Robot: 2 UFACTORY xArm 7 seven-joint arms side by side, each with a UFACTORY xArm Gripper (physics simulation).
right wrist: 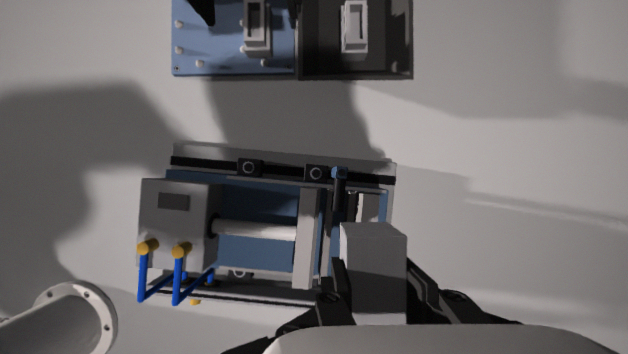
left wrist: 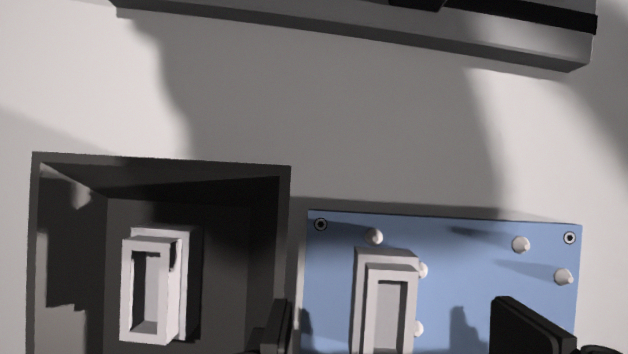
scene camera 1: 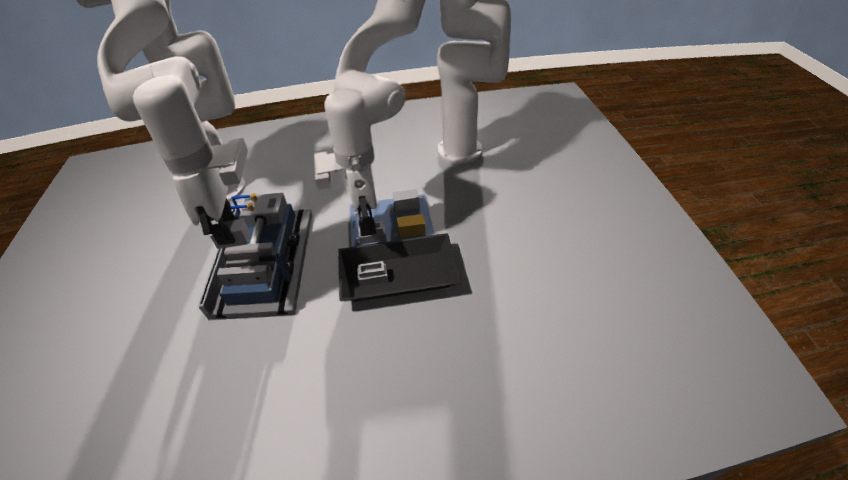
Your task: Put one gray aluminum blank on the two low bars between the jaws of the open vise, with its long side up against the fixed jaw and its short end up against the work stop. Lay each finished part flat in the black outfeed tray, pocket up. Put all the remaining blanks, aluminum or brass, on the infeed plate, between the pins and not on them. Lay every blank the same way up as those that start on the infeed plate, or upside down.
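Places are measured from the left arm's base along level axes (x ahead, y left, z up), in metres.
Pixels of known places: left gripper, fingertip midpoint: [right wrist: 252, 9] [left wrist: 391, 332] [scene camera 1: 366, 220]; right gripper, fingertip midpoint: [right wrist: 368, 279] [scene camera 1: 228, 235]; left arm's base at its link origin: [scene camera 1: 459, 150]; right arm's base at its link origin: [right wrist: 76, 323].
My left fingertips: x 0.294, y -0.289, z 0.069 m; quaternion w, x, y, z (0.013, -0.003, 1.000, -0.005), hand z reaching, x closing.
Note:
For each thing: its top centre in the pictures, then the offset to it from my left fingertips.
- open vise at its top centre: [right wrist: 263, 241] [scene camera 1: 249, 232] 0.006 m ahead, 0.249 m right, 0.031 m up
- work stop at its top centre: [right wrist: 339, 195] [scene camera 1: 266, 256] 0.082 m ahead, 0.208 m right, 0.028 m up
- infeed plate at its top centre: [right wrist: 232, 4] [scene camera 1: 390, 222] 0.042 m back, 0.054 m left, 0.060 m down
- brass blank at its top centre: [scene camera 1: 410, 220] 0.000 m ahead, 0.097 m left, 0.025 m down
- vise's cylinder block at its top centre: [right wrist: 171, 226] [scene camera 1: 261, 203] 0.087 m back, 0.230 m right, 0.027 m up
My right gripper [scene camera 1: 217, 227] [right wrist: 368, 279] is shut on a gray blank [scene camera 1: 233, 231] [right wrist: 372, 245], held above the open vise [scene camera 1: 249, 293] [right wrist: 306, 240]. In the right wrist view the blank hides part of the jaws, beside the work stop [right wrist: 339, 195]. My left gripper [scene camera 1: 367, 223] [left wrist: 391, 332] is open over the infeed plate [scene camera 1: 383, 208] [left wrist: 465, 280] [right wrist: 220, 45]. Below it a finished part [left wrist: 360, 295] [right wrist: 257, 49] lies pocket up on that plate. Another finished part [scene camera 1: 371, 275] [left wrist: 172, 310] [right wrist: 355, 47] lies pocket up in the black outfeed tray [scene camera 1: 422, 273] [left wrist: 225, 300] [right wrist: 406, 65].
A brass blank [scene camera 1: 410, 225] and a gray blank [scene camera 1: 406, 199] rest on the infeed plate at its right side in the scene view. Pins [left wrist: 520, 244] [right wrist: 179, 50] stand up from the plate. Blue hoses [right wrist: 143, 277] with yellow fittings rise from the vise's cylinder block [right wrist: 172, 220].

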